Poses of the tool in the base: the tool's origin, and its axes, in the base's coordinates. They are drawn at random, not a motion.
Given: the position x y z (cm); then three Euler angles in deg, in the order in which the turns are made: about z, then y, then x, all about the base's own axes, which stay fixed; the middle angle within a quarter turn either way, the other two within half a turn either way.
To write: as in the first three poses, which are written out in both.
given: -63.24, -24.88, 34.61, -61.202, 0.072, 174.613
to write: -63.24, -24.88, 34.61, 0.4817, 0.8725, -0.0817, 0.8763, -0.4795, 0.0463
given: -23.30, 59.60, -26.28, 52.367, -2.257, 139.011
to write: -23.30, 59.60, -26.28, 0.6101, -0.6136, 0.5013, -0.7913, -0.4404, 0.4240
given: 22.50, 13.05, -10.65, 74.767, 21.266, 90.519
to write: 22.50, 13.05, -10.65, 0.2449, 0.0866, 0.9657, -0.8992, -0.3523, 0.2596
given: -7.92, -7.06, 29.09, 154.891, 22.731, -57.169
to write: -7.92, -7.06, 29.09, -0.8352, 0.5241, -0.1669, -0.3914, -0.3532, 0.8498
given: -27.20, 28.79, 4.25, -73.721, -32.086, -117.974
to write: -27.20, 28.79, 4.25, 0.2375, 0.5818, 0.7779, 0.8133, 0.3188, -0.4867
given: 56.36, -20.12, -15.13, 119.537, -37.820, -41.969
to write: 56.36, -20.12, -15.13, -0.3894, 0.4447, -0.8066, -0.6873, -0.7233, -0.0670
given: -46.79, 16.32, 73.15, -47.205, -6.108, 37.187
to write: -46.79, 16.32, 73.15, 0.6755, -0.6283, -0.3859, 0.7296, 0.4940, 0.4728
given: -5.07, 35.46, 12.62, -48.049, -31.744, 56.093
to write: -5.07, 35.46, 12.62, 0.5685, -0.7068, -0.4210, 0.6325, 0.0482, 0.7731
